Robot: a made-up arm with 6 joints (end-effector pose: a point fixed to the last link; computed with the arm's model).
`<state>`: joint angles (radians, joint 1 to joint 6).
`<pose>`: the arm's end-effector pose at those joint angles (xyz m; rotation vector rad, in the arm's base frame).
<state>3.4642 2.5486 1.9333 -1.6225 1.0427 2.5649</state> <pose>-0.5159 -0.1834 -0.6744 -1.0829 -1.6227 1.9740</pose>
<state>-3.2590 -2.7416 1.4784 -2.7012 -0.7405 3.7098</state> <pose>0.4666 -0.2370 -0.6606 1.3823 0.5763 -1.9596</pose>
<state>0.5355 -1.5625 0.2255 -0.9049 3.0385 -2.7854</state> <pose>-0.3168 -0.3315 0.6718 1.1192 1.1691 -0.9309</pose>
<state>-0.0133 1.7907 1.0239 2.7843 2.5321 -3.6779</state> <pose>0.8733 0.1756 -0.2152 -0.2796 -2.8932 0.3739</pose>
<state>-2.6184 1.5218 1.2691 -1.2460 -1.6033 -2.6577</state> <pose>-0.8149 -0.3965 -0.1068 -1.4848 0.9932 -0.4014</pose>
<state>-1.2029 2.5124 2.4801 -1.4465 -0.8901 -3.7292</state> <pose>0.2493 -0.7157 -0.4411 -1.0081 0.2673 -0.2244</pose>
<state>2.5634 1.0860 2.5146 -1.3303 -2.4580 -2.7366</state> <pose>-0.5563 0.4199 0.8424 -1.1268 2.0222 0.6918</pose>
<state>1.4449 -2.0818 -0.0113 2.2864 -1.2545 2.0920</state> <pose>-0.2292 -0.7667 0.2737 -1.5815 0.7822 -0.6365</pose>
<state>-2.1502 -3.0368 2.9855 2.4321 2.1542 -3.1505</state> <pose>-0.1141 -0.4512 -0.3158 2.1967 0.6005 -0.4045</pose>
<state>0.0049 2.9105 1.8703 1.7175 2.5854 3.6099</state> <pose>0.5231 0.0318 -0.6178 -1.4921 -1.8370 -1.8480</pose>
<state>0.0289 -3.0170 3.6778 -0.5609 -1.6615 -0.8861</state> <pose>0.4205 -0.1571 -0.2259 1.0306 1.4043 -0.0375</pose>
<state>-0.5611 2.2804 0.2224 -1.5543 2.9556 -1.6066</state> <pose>-0.0225 0.0103 -0.4757 -0.1606 -1.1009 -0.6424</pose>
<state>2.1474 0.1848 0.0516 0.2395 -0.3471 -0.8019</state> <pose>-0.1463 0.5809 0.6394 -0.1414 0.7998 1.8367</pose>
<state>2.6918 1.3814 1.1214 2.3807 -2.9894 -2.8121</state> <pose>-0.9433 0.2948 0.2750 1.9072 -0.5603 0.1536</pose>
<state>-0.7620 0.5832 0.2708 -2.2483 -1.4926 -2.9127</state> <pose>0.5746 -0.3752 0.2885 -1.1425 -0.7993 -0.0131</pose>
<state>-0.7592 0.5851 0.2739 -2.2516 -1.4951 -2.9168</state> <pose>0.5769 -0.3741 0.2888 -1.1367 -0.8051 -0.0113</pose>
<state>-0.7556 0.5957 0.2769 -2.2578 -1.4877 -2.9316</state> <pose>0.5806 -0.3729 0.2836 -1.1130 -0.7955 -0.0097</pose>
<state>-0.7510 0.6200 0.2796 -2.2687 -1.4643 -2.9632</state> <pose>0.5863 -0.3716 0.2695 -1.0609 -0.7613 -0.0090</pose>
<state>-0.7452 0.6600 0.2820 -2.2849 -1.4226 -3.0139</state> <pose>0.5937 -0.3698 0.2450 -0.9759 -0.6994 -0.0104</pose>
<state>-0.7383 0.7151 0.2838 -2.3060 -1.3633 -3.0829</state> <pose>0.6020 -0.3666 0.2102 -0.8587 -0.6111 -0.0155</pose>
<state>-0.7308 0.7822 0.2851 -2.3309 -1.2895 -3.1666</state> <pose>0.6095 -0.3614 0.1672 -0.7151 -0.5020 -0.0267</pose>
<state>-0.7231 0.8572 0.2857 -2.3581 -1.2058 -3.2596</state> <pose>0.6148 -0.3538 0.1185 -0.5542 -0.3793 -0.0458</pose>
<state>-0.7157 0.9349 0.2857 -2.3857 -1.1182 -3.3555</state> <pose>0.6171 -0.3439 0.0678 -0.3878 -0.2521 -0.0733</pose>
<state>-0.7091 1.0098 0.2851 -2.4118 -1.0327 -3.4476</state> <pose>0.6161 -0.3324 0.0191 -0.2283 -0.1289 -0.1077</pose>
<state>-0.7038 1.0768 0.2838 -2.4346 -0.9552 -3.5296</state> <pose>0.6123 -0.3205 -0.0242 -0.0870 -0.0179 -0.1456</pose>
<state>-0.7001 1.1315 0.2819 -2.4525 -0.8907 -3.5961</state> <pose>0.6070 -0.3097 -0.0594 0.0267 0.0741 -0.1820</pose>
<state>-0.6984 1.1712 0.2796 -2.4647 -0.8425 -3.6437</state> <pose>0.6014 -0.3016 -0.0848 0.1079 0.1429 -0.2123</pose>
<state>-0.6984 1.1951 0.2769 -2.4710 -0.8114 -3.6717</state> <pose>0.5968 -0.2966 -0.1003 0.1559 0.1875 -0.2328</pose>
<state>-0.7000 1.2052 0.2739 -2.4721 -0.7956 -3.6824</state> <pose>0.5933 -0.2949 -0.1073 0.1754 0.2109 -0.2433</pose>
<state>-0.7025 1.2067 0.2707 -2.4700 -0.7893 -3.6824</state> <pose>0.5908 -0.2952 -0.1090 0.1774 0.2211 -0.2470</pose>
